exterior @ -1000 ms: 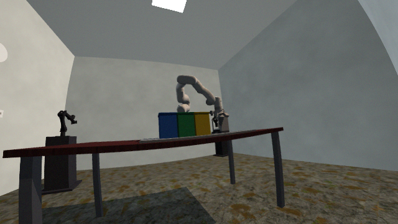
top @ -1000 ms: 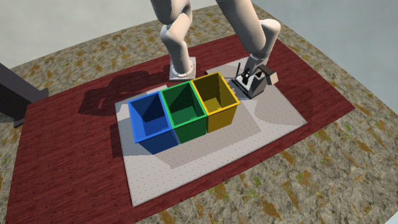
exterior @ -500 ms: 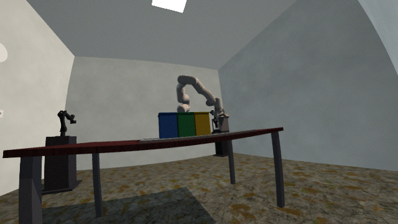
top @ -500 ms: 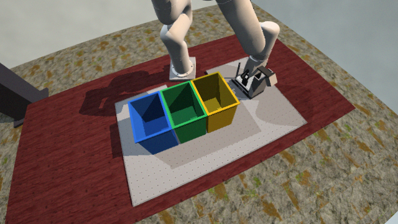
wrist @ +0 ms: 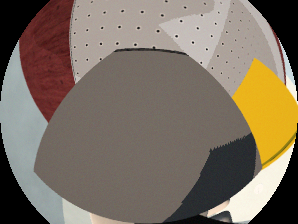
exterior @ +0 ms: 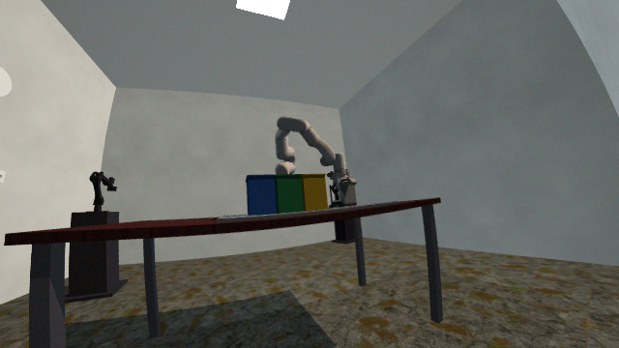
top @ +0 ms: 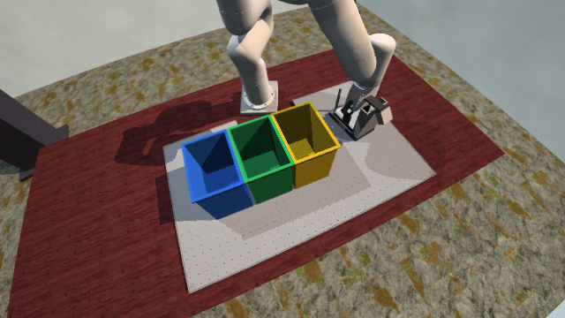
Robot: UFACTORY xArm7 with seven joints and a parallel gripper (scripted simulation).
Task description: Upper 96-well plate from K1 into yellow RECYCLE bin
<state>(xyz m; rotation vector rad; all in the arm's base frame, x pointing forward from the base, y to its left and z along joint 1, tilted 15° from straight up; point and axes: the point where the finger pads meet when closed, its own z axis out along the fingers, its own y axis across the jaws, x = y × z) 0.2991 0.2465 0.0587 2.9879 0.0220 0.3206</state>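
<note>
Now: the white 96-well plate 20 mm below my hand. The rest, counted from my hand: dark plate: 30 mm below; grey side wall: 70 mm ahead, 30 mm above; yellow bin: 260 mm to the right, 40 mm above, 30 mm ahead.
</note>
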